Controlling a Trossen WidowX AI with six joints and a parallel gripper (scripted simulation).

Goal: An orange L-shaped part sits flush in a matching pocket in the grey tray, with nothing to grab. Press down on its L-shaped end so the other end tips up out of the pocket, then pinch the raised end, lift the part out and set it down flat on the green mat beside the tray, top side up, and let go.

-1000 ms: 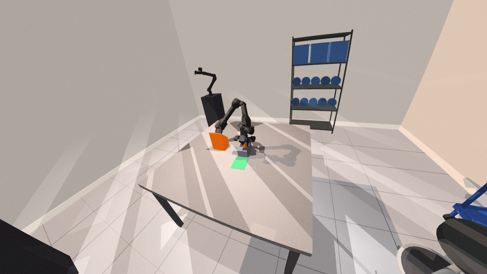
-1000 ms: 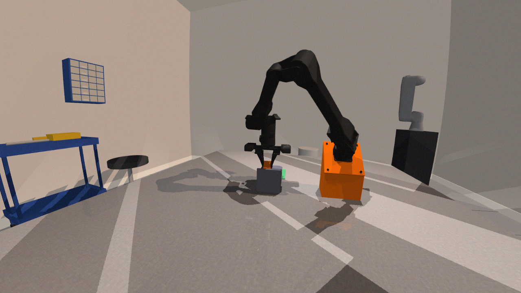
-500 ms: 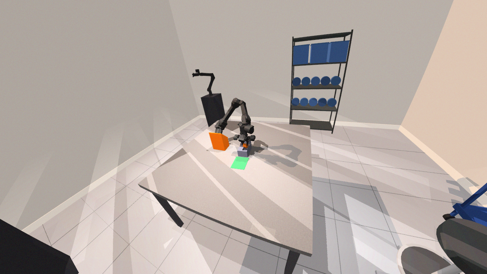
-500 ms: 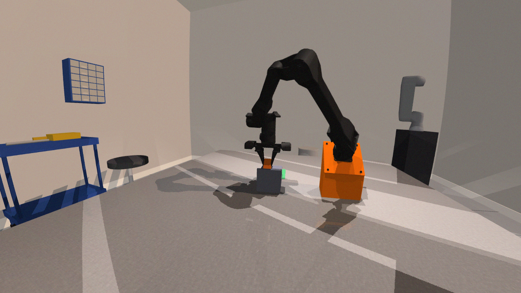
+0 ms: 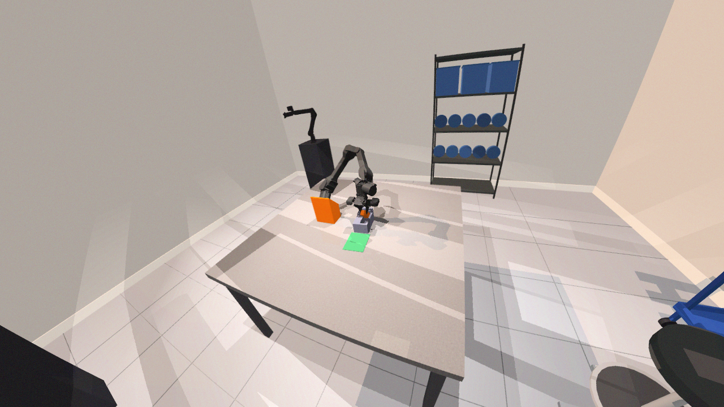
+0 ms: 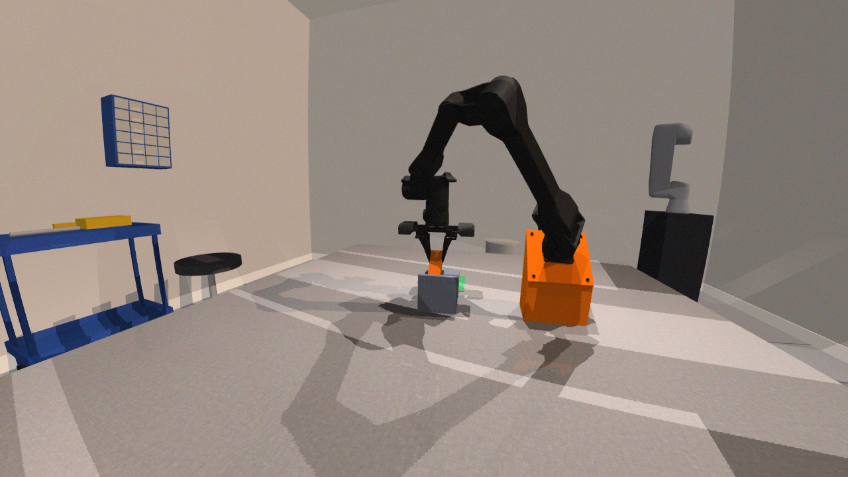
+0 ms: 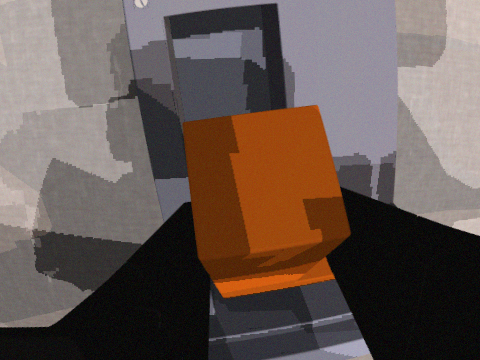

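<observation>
My gripper tip is now 14 cm to the left of the green mat and 11 cm above it. Round my gripper tip: orange L-shaped part 3 cm to the left, 3 cm below, 2 cm behind.
</observation>
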